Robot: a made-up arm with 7 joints. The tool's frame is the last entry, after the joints. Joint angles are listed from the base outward. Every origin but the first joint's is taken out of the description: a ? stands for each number. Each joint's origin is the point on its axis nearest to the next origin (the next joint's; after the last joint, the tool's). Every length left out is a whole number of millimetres.
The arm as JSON. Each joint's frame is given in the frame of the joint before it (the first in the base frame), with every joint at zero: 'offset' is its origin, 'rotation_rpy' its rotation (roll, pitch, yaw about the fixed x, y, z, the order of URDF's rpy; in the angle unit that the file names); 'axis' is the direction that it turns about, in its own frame. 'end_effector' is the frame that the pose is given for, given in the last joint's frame.
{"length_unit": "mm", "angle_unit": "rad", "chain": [
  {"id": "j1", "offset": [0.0, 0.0, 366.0], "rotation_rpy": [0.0, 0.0, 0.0], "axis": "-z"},
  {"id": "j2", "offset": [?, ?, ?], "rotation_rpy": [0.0, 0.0, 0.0], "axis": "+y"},
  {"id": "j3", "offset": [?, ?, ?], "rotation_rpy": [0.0, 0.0, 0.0], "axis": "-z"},
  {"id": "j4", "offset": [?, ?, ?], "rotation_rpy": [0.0, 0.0, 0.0], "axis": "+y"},
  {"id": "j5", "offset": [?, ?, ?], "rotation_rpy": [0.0, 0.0, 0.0], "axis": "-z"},
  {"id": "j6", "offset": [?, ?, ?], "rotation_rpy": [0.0, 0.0, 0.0], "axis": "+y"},
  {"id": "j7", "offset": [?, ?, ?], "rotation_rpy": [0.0, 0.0, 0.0], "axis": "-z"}
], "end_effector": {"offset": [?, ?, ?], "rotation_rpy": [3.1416, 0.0, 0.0]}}
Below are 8 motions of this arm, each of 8 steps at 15 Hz.
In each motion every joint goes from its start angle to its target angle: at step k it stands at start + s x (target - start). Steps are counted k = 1, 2, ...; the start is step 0. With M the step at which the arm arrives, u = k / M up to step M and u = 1 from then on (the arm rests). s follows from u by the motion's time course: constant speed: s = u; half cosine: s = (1 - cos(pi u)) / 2; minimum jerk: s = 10 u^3 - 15 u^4 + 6 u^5.
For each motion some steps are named. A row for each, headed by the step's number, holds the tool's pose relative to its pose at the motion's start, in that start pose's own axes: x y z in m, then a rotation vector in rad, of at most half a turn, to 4 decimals.
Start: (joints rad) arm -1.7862 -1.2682 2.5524 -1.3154 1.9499 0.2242 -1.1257
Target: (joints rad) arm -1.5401 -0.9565 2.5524 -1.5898 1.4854 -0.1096 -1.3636
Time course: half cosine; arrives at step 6
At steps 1, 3, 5, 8:
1: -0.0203 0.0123 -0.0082 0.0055 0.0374 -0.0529
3: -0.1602 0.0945 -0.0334 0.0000 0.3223 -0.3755
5: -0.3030 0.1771 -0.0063 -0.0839 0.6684 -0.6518
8: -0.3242 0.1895 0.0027 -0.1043 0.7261 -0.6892

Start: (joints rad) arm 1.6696 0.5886 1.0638 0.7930 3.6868 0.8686 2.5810
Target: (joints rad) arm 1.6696 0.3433 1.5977 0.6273 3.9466 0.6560 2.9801
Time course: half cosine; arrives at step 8
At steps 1, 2, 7, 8:
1: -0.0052 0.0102 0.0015 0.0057 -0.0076 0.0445
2: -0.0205 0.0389 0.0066 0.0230 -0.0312 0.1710
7: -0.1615 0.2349 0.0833 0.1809 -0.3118 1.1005
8: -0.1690 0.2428 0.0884 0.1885 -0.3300 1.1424

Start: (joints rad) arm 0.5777 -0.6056 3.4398 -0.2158 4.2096 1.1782 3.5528
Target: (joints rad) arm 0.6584 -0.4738 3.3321 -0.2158 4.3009 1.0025 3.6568
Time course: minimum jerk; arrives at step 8
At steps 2, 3, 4, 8:
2: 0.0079 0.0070 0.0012 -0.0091 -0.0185 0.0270
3: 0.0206 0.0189 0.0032 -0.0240 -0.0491 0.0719
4: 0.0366 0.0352 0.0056 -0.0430 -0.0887 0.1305
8: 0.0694 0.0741 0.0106 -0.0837 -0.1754 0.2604

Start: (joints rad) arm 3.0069 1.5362 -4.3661 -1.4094 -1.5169 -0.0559 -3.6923
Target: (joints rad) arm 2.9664 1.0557 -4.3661 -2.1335 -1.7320 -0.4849 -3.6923
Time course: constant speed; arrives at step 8
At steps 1, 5, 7, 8:
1: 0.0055 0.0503 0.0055 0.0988 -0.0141 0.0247
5: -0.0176 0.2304 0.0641 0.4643 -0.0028 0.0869
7: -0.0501 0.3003 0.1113 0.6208 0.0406 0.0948
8: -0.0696 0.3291 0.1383 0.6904 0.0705 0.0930

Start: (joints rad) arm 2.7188 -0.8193 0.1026 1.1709 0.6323 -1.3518 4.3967
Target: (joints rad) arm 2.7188 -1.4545 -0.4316 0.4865 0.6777 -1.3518 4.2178
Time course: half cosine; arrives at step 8
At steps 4, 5, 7, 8:
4: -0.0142 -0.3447 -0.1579 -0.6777 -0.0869 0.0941
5: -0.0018 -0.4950 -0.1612 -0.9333 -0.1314 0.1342
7: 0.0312 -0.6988 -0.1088 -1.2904 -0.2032 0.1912
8: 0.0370 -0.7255 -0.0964 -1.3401 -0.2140 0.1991

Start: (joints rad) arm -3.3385 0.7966 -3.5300 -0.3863 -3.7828 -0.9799 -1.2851
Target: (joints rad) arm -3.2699 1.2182 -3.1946 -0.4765 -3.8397 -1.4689 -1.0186
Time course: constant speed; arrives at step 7
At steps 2, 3, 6, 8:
2: -0.0877 0.0341 0.0236 -0.0764 0.0495 0.2415
3: -0.1308 0.0465 0.0383 -0.1139 0.0674 0.3625
6: -0.2537 0.0660 0.0925 -0.2251 0.0925 0.7217
8: -0.2918 0.0672 0.1135 -0.2624 0.0911 0.8389

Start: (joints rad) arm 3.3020 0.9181 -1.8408 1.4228 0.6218 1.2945 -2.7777
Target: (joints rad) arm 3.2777 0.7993 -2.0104 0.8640 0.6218 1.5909 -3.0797
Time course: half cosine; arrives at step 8
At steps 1, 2, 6, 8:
1: 0.0034 -0.0030 0.0078 -0.0071 -0.0068 -0.0156
2: 0.0124 -0.0107 0.0303 -0.0257 -0.0272 -0.0602
6: 0.0457 -0.0366 0.1825 -0.0846 -0.1863 -0.3522
8: 0.0468 -0.0374 0.2134 -0.0826 -0.2228 -0.4120

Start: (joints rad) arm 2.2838 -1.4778 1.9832 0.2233 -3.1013 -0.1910 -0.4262
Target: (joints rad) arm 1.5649 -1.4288 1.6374 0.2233 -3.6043 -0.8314 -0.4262
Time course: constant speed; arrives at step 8
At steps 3, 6, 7, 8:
3: -0.2651 0.0393 0.0037 -0.0034 0.5389 -0.2636
6: -0.5013 0.0914 0.0992 -0.0199 1.0979 -0.5169
7: -0.5664 0.1105 0.1473 -0.0268 1.2849 -0.6028
8: -0.6230 0.1298 0.2012 -0.0336 1.4707 -0.6912

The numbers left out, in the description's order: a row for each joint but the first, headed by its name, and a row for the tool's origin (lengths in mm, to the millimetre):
j2: 0.0 -10.0 0.0
j3: 0.0 0.0 299.0
j4: 0.0 -13.0 0.0
j5: 0.0 0.0 376.0
j6: 0.0 0.0 0.0
j7: 0.0 0.0 160.0
tool: 0.0 0.0 0.0

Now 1 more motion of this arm.
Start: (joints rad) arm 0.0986 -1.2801 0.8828 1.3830 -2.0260 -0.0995 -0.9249
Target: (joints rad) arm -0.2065 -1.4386 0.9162 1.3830 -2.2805 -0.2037 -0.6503
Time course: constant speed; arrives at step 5
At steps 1, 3, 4, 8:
1: -0.0236 -0.0158 -0.0093 -0.0055 0.0479 -0.0554
3: -0.0771 -0.0439 -0.0259 -0.0123 0.1531 -0.1638
4: -0.1069 -0.0559 -0.0329 -0.0131 0.2098 -0.2170
8: -0.1383 -0.0663 -0.0387 -0.0118 0.2686 -0.2696

